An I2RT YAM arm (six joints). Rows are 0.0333 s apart.
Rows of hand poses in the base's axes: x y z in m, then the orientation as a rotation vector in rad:
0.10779, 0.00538, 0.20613, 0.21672, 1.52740, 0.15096
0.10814, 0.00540, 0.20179, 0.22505, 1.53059, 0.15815
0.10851, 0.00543, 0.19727, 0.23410, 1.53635, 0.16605
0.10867, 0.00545, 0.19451, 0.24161, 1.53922, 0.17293
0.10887, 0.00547, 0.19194, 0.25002, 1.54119, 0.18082
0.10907, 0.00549, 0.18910, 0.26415, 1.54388, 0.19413
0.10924, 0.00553, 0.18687, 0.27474, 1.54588, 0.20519
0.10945, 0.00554, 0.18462, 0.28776, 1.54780, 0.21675
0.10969, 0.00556, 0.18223, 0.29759, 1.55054, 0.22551
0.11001, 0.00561, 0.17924, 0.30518, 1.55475, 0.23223
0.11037, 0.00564, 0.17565, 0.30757, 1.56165, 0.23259
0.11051, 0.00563, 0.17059, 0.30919, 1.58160, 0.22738
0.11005, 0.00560, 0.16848, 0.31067, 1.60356, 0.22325
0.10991, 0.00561, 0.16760, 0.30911, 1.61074, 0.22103
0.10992, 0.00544, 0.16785, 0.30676, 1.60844, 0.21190
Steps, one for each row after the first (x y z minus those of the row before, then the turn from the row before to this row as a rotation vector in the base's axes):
0.00035, 0.00002, -0.00434, 0.00990, 0.00370, -0.00009
0.00037, 0.00003, -0.00452, 0.01076, 0.00631, 0.00025
0.00016, 0.00002, -0.00276, 0.00915, 0.00336, 0.00017
0.00020, 0.00002, -0.00257, 0.01038, 0.00255, 0.00014
0.00020, 0.00002, -0.00284, 0.01747, 0.00373, 0.00019
0.00017, 0.00004, -0.00223, 0.01377, 0.00277, 0.00084
0.00021, 0.00001, -0.00225, 0.01563, 0.00307, -0.00034
0.00024, 0.00002, -0.00239, 0.01179, 0.00362, -0.00002
0.00032, 0.00005, -0.00299, 0.00901, 0.00488, 0.00032
0.00036, 0.00003, -0.00359, 0.00159, 0.00712, -0.00003
0.00014, -0.00001, -0.00506, -0.00273, 0.02015, -0.00074
-0.00046, -0.00003, -0.00211, -0.00212, 0.02202, 0.00039
-0.00014, 0.00001, -0.00088, -0.00251, 0.00694, 0.00088
0.00001, -0.00017, 0.00025, -0.00733, -0.00197, -0.00449

